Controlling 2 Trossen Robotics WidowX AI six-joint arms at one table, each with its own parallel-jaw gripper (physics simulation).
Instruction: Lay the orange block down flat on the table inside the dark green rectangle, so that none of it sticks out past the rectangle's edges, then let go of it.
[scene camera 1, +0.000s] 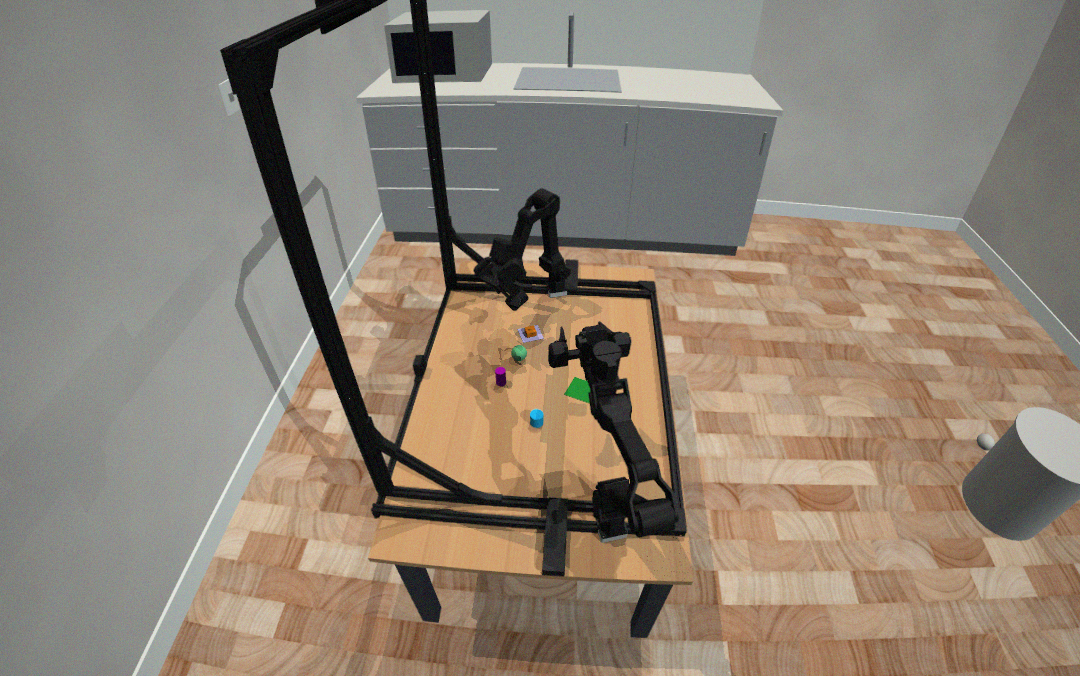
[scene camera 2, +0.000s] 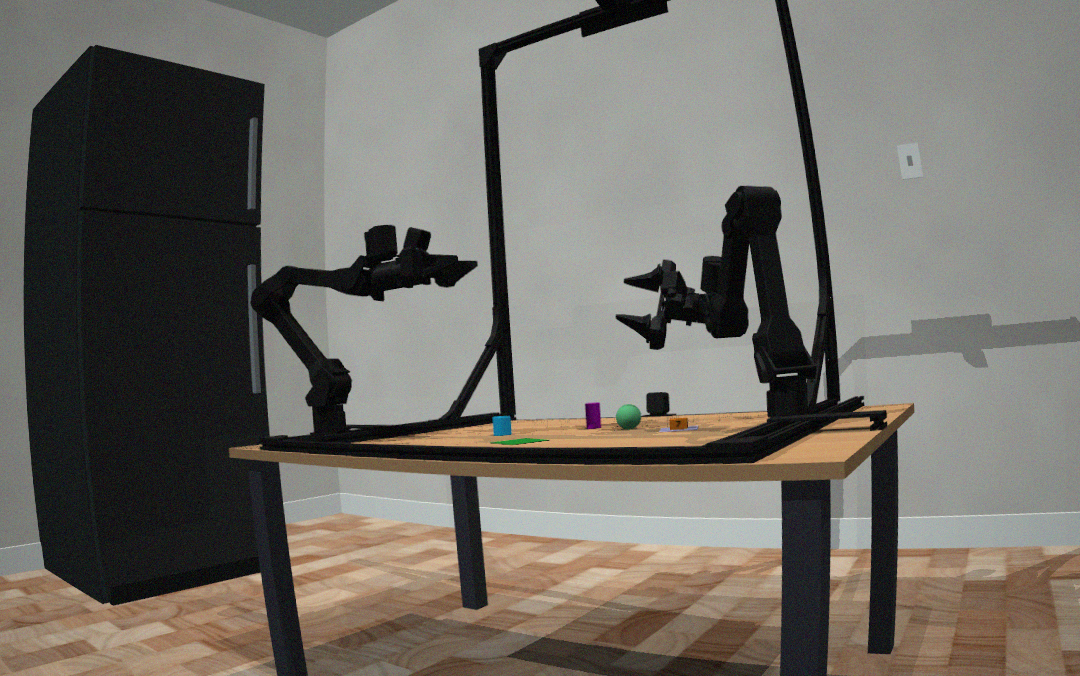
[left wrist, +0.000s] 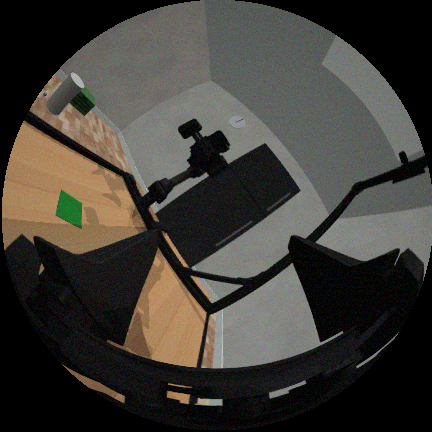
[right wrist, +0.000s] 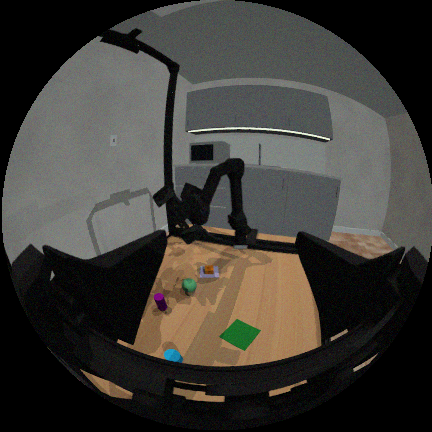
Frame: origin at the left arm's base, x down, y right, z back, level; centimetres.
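Seen in the pictures: left gripper, fingertip midpoint: (scene camera 1: 508, 296) (scene camera 2: 619, 298) (left wrist: 226, 239) (right wrist: 170, 218); right gripper, fingertip midpoint: (scene camera 1: 580, 325) (scene camera 2: 467, 260) (left wrist: 205, 136) (right wrist: 233, 237); left arm's base at its link origin: (scene camera 1: 556, 287) (scene camera 2: 789, 417) (right wrist: 239, 241); right arm's base at its link origin: (scene camera 1: 611, 524) (scene camera 2: 329, 433) (left wrist: 143, 202).
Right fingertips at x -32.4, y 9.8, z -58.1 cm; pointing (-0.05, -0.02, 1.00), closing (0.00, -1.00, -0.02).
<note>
Pixels of each thing's middle, then the offset from my right fingertips to it. "pt": a spot on its surface instead.
- small orange block at the middle of its body: (scene camera 2: 678, 424) (scene camera 1: 530, 331) (right wrist: 208, 269) dx +33.4, dy +4.3, dz +37.6 cm
- thin lavender square at a spot on its surface: (scene camera 1: 523, 338) (right wrist: 201, 273) pt dx +34.2, dy +7.0, dz +35.8 cm
- dark green rectangle at a spot on its surface: (scene camera 2: 519, 441) (left wrist: 68, 206) (right wrist: 242, 332) (scene camera 1: 583, 388) pt dx +34.3, dy -5.6, dz +10.1 cm
- green ball at the middle of its body: (scene camera 2: 628, 416) (scene camera 1: 519, 353) (right wrist: 188, 284) dx +31.9, dy +10.2, dz +27.0 cm
- purple cylinder at the middle of its body: (scene camera 2: 593, 415) (scene camera 1: 500, 376) (right wrist: 160, 301) dx +31.8, dy +17.5, dz +18.2 cm
- blue cylinder at the middle of its body: (scene camera 2: 502, 425) (right wrist: 173, 356) (scene camera 1: 536, 418) dx +32.5, dy +10.5, dz +0.8 cm
The small orange block (scene camera 1: 530, 331) (scene camera 2: 678, 423) (right wrist: 209, 270) rests on a thin lavender square (scene camera 1: 523, 338) (right wrist: 202, 274) toward the left arm's side. The dark green rectangle (scene camera 1: 577, 389) (scene camera 2: 519, 441) (left wrist: 69, 209) (right wrist: 240, 334) lies flat on the table, apart from the block and partly hidden by the right arm in scene camera 1. My left gripper (scene camera 2: 621, 298) (left wrist: 226, 239) is open and empty, high above the table. My right gripper (scene camera 2: 470, 267) is open and empty, also high above the table. The block does not show in the left wrist view.
A green ball (scene camera 1: 518, 353) (scene camera 2: 628, 416) (right wrist: 189, 285) stands near the block. A purple cylinder (scene camera 1: 500, 376) (scene camera 2: 592, 415) (right wrist: 160, 302) and a blue cylinder (scene camera 1: 536, 418) (scene camera 2: 501, 425) (right wrist: 173, 355) stand upright. A black frame borders the table and rises on one side.
</note>
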